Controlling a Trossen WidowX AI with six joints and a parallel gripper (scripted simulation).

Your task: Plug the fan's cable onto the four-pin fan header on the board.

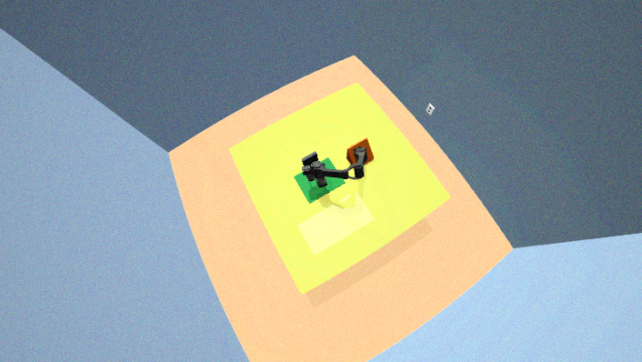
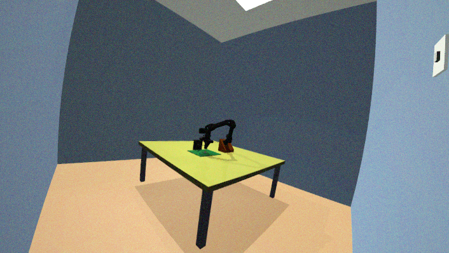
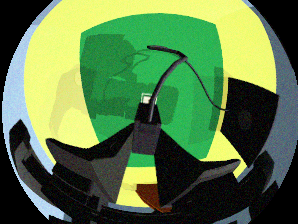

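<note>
The black plug is 1 cm ahead of my gripper tip and 1 cm above it. The rest, counted from my gripper tip: green board 8 cm below, 2 cm to the right; white fan header 6 cm below; black fan 16 cm to the right, 1 cm behind.
</note>
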